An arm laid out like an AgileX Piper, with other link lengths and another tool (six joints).
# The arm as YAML. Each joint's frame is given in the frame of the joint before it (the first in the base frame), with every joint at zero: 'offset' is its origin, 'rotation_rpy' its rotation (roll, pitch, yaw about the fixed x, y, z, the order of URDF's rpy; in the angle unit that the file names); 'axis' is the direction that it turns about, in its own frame. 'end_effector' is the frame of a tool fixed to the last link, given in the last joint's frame.
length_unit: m
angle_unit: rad
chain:
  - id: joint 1
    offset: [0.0, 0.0, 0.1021]
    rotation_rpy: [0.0, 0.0, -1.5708]
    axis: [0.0, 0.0, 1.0]
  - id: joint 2
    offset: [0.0, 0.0, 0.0]
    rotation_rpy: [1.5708, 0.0, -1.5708]
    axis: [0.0, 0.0, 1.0]
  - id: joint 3
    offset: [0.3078, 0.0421, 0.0]
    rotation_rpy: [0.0, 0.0, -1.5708]
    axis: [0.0, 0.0, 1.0]
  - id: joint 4
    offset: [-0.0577, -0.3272, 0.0]
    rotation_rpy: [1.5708, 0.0, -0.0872]
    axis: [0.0, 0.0, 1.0]
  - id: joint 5
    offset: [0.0, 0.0, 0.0]
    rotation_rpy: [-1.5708, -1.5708, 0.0]
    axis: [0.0, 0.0, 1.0]
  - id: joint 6
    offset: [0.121, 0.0, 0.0]
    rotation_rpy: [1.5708, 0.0, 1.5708]
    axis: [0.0, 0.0, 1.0]
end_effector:
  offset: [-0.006, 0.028, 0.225]
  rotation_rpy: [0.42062, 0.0, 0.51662]
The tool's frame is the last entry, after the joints.
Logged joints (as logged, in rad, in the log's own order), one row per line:
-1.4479, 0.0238, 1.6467, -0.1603, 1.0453, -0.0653
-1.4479, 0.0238, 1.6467, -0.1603, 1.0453, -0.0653
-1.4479, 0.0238, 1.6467, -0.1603, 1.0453, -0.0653
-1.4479, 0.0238, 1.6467, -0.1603, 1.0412, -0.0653
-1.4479, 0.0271, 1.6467, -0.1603, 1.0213, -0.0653
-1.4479, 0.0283, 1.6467, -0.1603, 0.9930, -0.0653
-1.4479, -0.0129, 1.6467, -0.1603, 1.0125, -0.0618
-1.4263, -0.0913, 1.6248, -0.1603, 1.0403, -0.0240
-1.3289, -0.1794, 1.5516, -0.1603, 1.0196, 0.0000
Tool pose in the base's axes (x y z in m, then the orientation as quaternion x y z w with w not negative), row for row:
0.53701, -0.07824, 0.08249, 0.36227, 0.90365, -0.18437, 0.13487
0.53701, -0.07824, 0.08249, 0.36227, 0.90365, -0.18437, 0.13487
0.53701, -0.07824, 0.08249, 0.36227, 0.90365, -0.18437, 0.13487
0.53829, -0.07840, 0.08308, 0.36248, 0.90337, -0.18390, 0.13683
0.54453, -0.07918, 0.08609, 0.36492, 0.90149, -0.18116, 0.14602
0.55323, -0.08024, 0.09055, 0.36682, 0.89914, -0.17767, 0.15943
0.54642, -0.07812, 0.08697, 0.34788, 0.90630, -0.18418, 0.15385
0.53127, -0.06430, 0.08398, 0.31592, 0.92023, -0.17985, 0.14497
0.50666, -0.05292, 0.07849, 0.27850, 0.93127, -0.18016, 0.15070
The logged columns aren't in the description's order. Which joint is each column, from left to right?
Columns, left to right: joint 3, joint 6, joint 2, joint 1, joint 5, joint 4.
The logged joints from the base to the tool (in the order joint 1, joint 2, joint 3, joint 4, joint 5, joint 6), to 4 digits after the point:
-0.1603, 1.6467, -1.4479, -0.0653, 1.0453, 0.0238
-0.1603, 1.6467, -1.4479, -0.0653, 1.0453, 0.0238
-0.1603, 1.6467, -1.4479, -0.0653, 1.0453, 0.0238
-0.1603, 1.6467, -1.4479, -0.0653, 1.0412, 0.0238
-0.1603, 1.6467, -1.4479, -0.0653, 1.0213, 0.0271
-0.1603, 1.6467, -1.4479, -0.0653, 0.9930, 0.0283
-0.1603, 1.6467, -1.4479, -0.0618, 1.0125, -0.0129
-0.1603, 1.6248, -1.4263, -0.0240, 1.0403, -0.0913
-0.1603, 1.5516, -1.3289, 0.0000, 1.0196, -0.1794

